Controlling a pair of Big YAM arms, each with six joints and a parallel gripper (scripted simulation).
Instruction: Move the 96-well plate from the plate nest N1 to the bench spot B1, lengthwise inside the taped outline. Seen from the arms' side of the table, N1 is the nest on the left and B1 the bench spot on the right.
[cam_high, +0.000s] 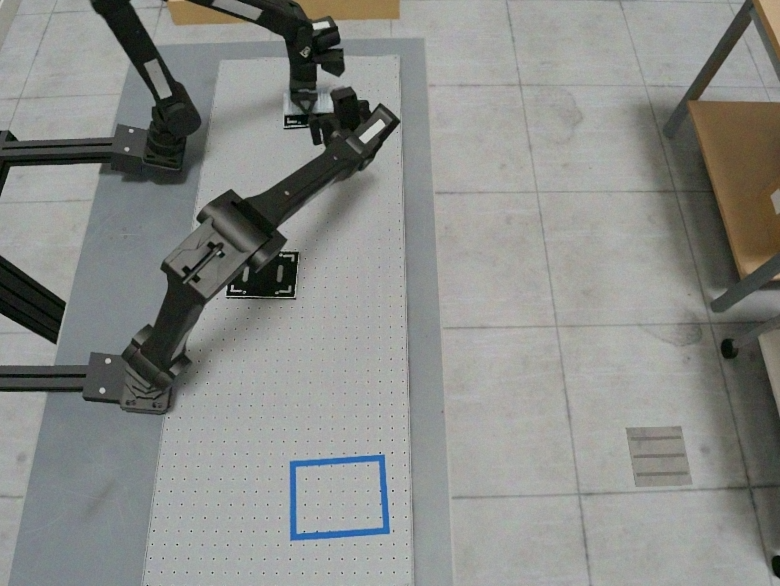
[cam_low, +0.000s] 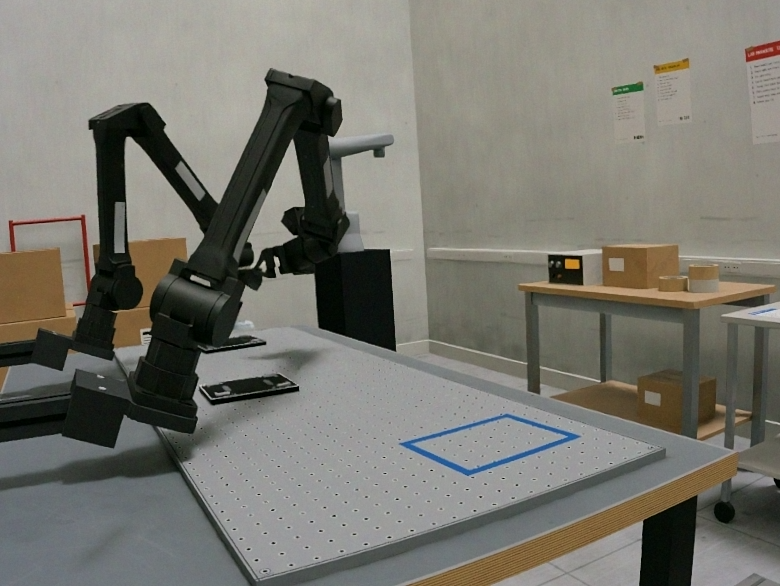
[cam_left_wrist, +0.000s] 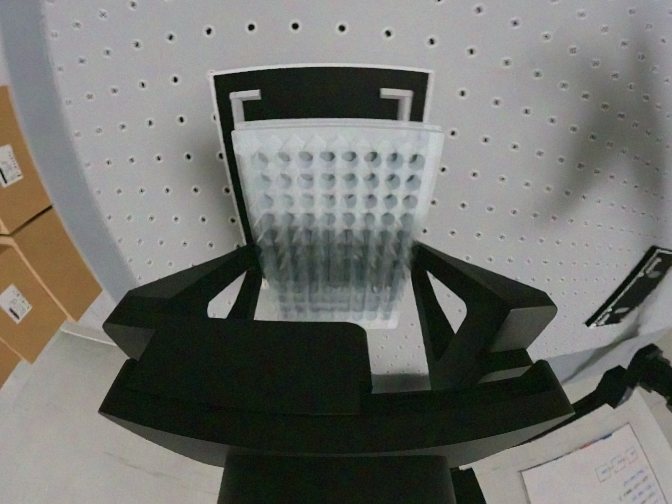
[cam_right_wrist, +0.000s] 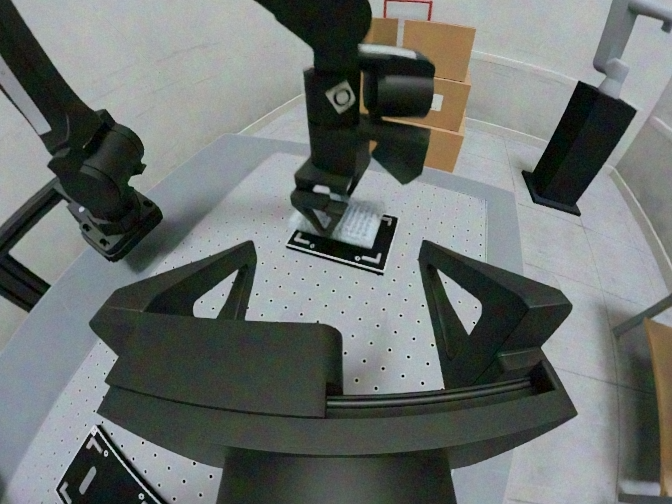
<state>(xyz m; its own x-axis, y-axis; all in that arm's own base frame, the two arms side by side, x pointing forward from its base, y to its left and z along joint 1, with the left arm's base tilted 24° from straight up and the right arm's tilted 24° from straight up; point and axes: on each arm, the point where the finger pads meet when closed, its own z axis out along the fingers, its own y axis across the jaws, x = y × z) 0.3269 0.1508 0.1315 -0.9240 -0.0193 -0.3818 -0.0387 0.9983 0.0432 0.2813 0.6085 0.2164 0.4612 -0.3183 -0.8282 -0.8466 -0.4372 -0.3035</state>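
Note:
My left hand is 1 cm short of the black nest N1, 1 cm to the right of it and 5 cm above it. Round my left hand: clear 96-well plate 1 cm below.

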